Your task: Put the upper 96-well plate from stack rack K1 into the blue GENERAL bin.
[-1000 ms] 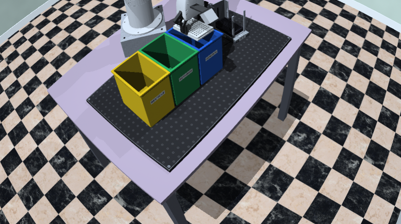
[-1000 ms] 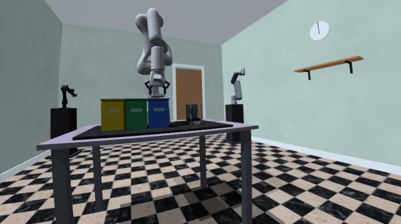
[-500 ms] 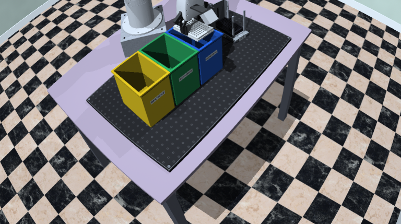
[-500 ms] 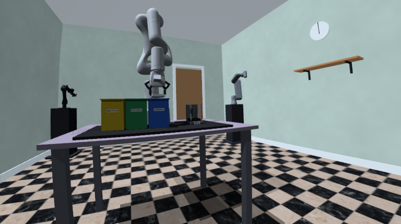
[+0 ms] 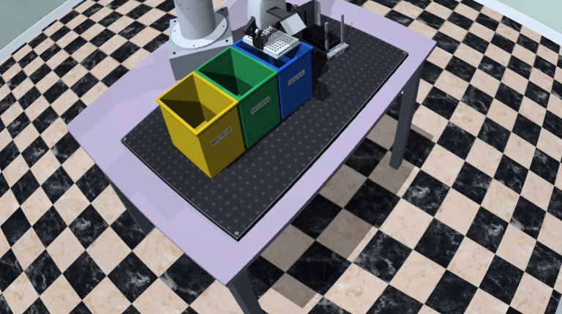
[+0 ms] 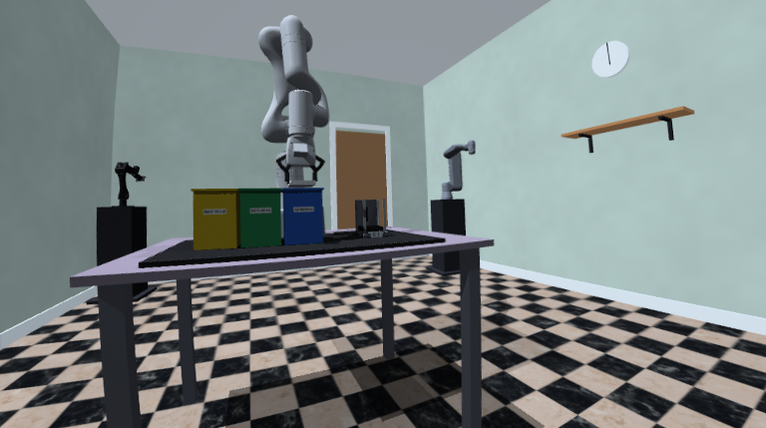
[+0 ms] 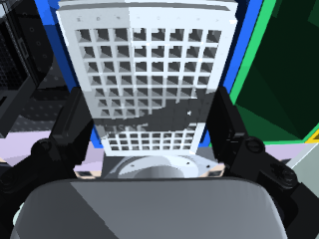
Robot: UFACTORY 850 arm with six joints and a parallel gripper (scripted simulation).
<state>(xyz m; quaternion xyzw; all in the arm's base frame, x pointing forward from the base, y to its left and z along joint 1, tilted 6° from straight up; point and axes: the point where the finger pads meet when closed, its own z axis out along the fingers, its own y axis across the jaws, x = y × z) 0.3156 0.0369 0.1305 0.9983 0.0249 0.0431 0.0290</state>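
My gripper is now 1 cm above the white 96-well plate. Also, from my hand: blue bin: 12 cm below; then green bin: 1 cm ahead, 13 cm to the right, 12 cm below; then yellow bin: 1 cm ahead, 26 cm to the right, 12 cm below.
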